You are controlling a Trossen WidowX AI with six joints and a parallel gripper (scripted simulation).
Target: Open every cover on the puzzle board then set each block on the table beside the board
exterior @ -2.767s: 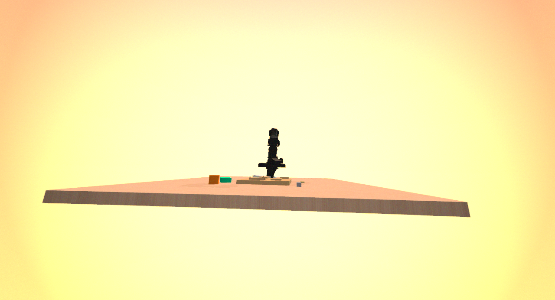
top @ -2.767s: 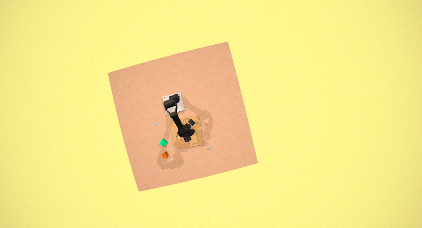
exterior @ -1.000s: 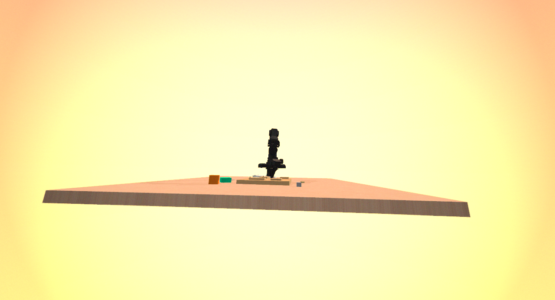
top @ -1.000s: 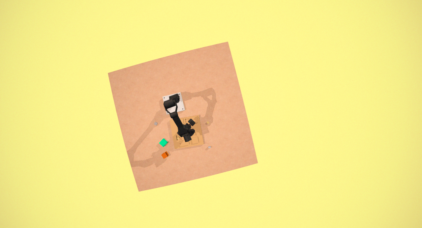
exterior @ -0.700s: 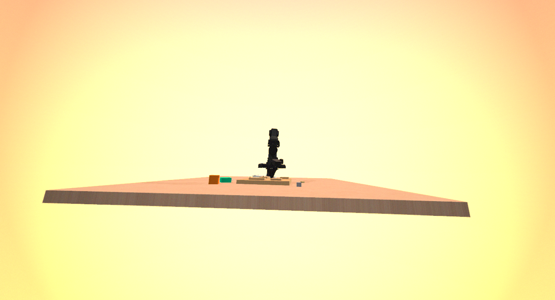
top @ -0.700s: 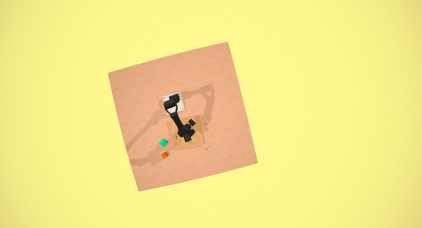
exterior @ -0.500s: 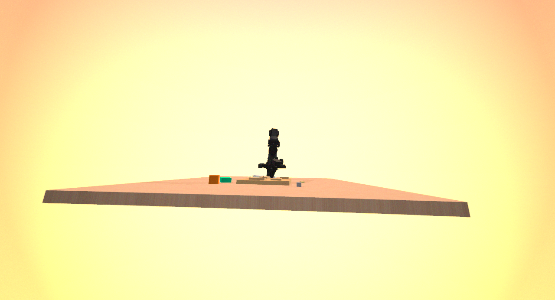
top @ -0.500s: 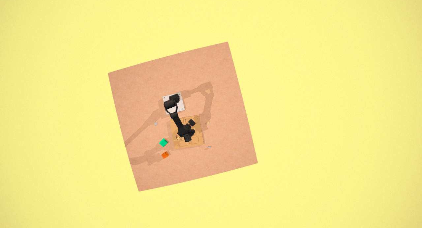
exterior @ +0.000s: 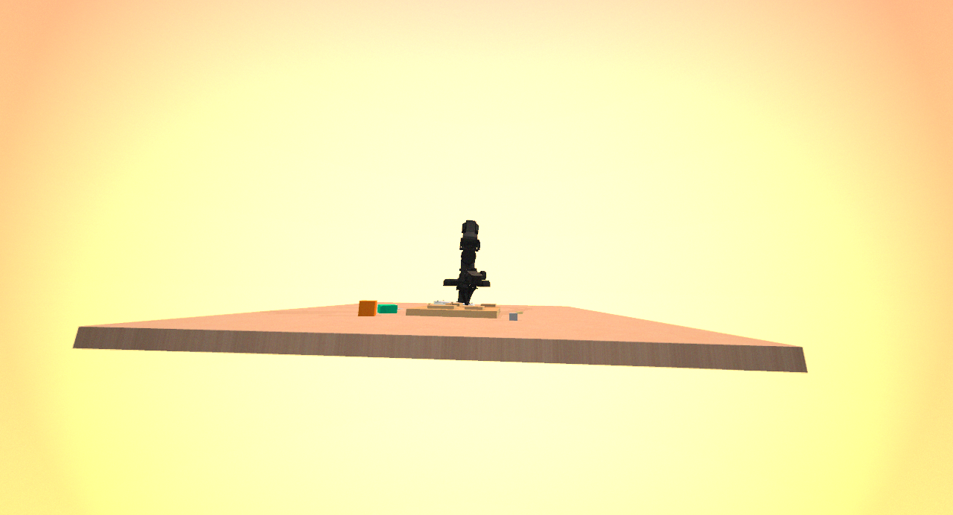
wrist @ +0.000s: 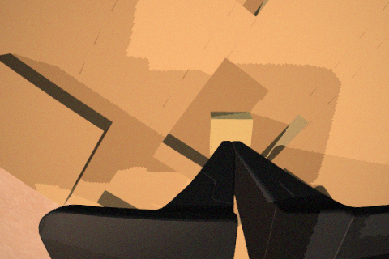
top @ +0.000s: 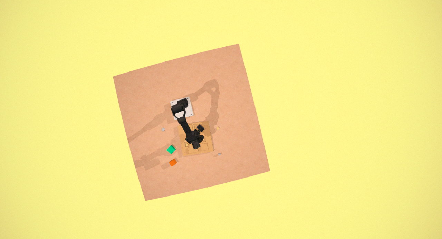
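Right now the tan puzzle board is 50 mm ahead of my gripper tip and 10 mm below it. The rest, counted from my gripper tip: grey cube (260 mm ahead, 160 mm to the left, 20 mm below); green block (280 mm to the right, 100 mm ahead, 10 mm below); orange block (290 mm to the right, 230 mm ahead).
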